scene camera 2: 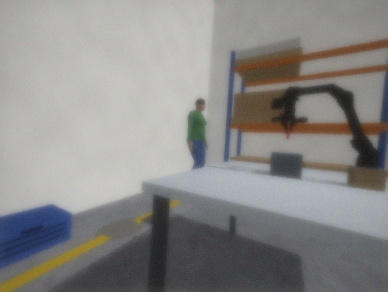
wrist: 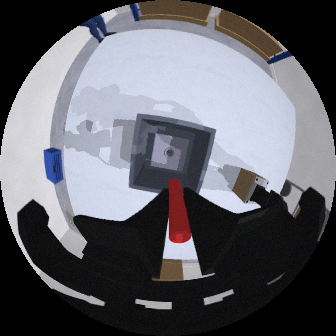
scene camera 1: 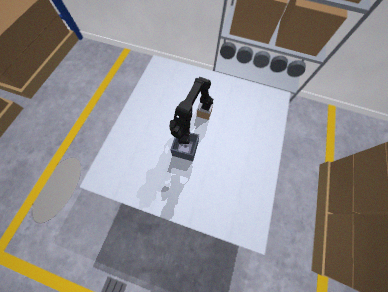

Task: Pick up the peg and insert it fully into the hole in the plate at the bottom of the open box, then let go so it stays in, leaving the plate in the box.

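Places are measured from the arm's base along level axes (x ahead, y left, z up), in millimetres.
Where they show: gripper, fingertip midpoint: (scene camera 2: 287,133) (wrist: 175,192) (scene camera 1: 185,134); arm's base at its link origin: (scene camera 2: 366,167) (wrist: 257,193) (scene camera 1: 206,106).
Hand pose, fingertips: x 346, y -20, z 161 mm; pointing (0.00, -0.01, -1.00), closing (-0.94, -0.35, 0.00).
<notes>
Each offset is from my fingertips to the centre of the thing. Level surfaces: height alone.
The red peg @(dx -2, dy +6, dz +6 mm) (scene camera 2: 288,132) (wrist: 178,210) is held between the fingers and points down, roughly upright in the scene camera 2 view. My gripper (scene camera 1: 185,140) (scene camera 2: 288,123) (wrist: 175,192) is shut on it, above the open box. The dark grey open box @(dx +4, dy -3, dz -191 mm) (scene camera 1: 183,156) (scene camera 2: 286,165) (wrist: 207,151) stands upright on the table, with a gap between its top and the peg's lower end. In the wrist view a pale square plate @(dx +4, dy -3, dz -225 mm) (wrist: 159,144) lies at the bottom of the box, with a round hole (wrist: 170,152) near its middle. The scene camera 2 view hides the box's inside.
The white table @(dz -259 mm) (scene camera 1: 240,150) (scene camera 2: 225,187) (wrist: 240,90) carries the box and the arm's brown base block (scene camera 1: 203,114) (scene camera 2: 366,179) (wrist: 243,185), which stands near the box. A person in green (scene camera 2: 197,126) stands behind the table. A blue crate (scene camera 2: 37,230) (wrist: 53,165) is on the floor.
</notes>
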